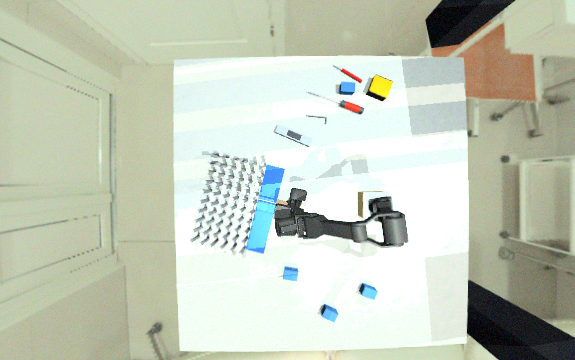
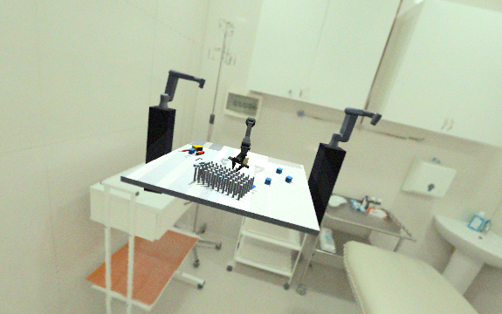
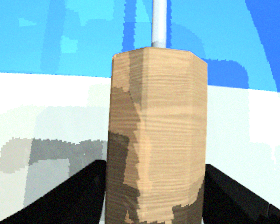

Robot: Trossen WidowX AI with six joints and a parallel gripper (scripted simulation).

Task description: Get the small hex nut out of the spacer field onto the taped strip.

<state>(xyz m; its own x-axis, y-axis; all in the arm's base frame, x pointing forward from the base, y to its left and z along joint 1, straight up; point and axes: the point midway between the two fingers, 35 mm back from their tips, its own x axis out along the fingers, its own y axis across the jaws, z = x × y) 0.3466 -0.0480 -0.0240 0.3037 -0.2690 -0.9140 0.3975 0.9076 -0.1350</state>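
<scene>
Right now my gripper tip is 9 cm short of the blue taped strip and 3 cm above it. Round my gripper tip: red pen-like tool (54 cm to the right, 34 cm behind, 2 cm below); hook tool (10 cm ahead, 4 cm to the right); grey flat tool (29 cm to the right, 8 cm behind, 2 cm below).
</scene>
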